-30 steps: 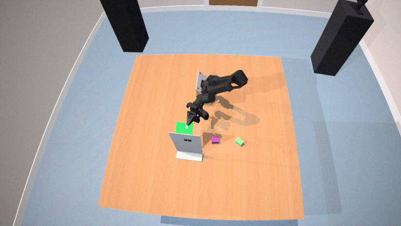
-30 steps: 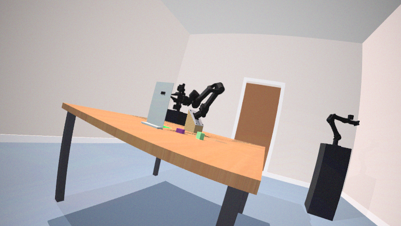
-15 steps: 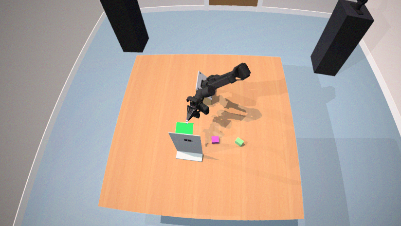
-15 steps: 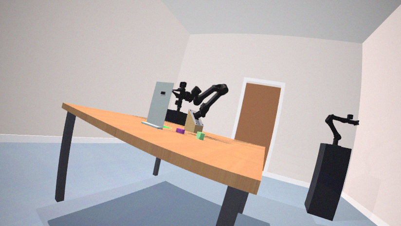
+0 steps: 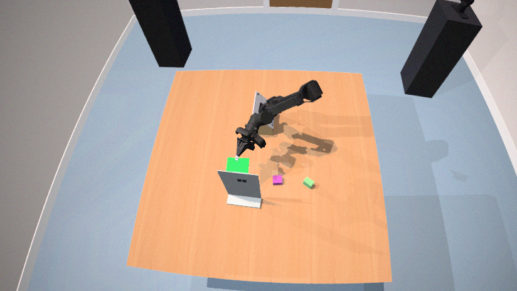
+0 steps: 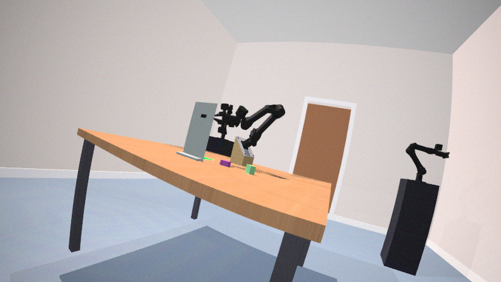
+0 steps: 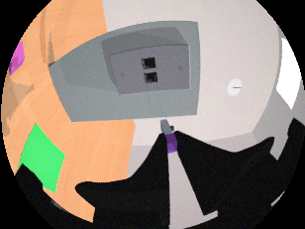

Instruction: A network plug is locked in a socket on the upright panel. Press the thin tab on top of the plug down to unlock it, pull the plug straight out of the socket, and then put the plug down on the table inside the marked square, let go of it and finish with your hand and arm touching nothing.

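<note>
The bright green marked square is 5 cm behind my gripper tip, 4 cm to the right of it and 26 cm below it. Round my gripper tip: purple cube (1 cm behind, 18 cm to the left, 24 cm below); then upright grey panel (11 cm ahead, 3 cm to the left, 11 cm below); then purple plug (right at my gripper tip).
</note>
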